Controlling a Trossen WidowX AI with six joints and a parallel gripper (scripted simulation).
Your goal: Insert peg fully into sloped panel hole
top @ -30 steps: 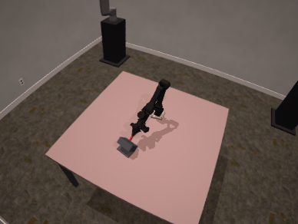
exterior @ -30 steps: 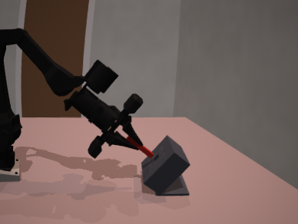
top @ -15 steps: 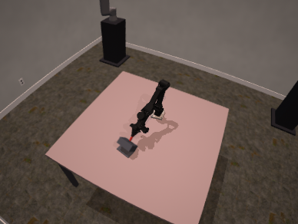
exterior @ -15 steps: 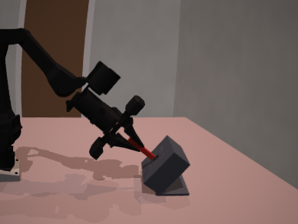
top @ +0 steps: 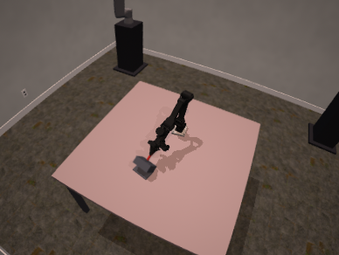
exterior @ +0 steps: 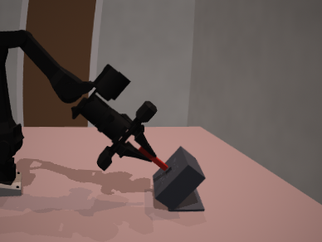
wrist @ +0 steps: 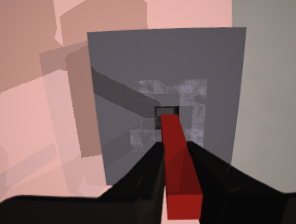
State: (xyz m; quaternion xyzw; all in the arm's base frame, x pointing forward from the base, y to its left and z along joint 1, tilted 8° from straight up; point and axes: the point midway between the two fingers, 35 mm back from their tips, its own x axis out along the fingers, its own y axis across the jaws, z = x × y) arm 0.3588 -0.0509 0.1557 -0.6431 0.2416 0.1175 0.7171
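Now: the grey base plate 13 cm below my hand, 11 cm ahead of it and 2 cm to the right of it. Also, from my hand: red peg (3 cm ahead, 2 cm below).
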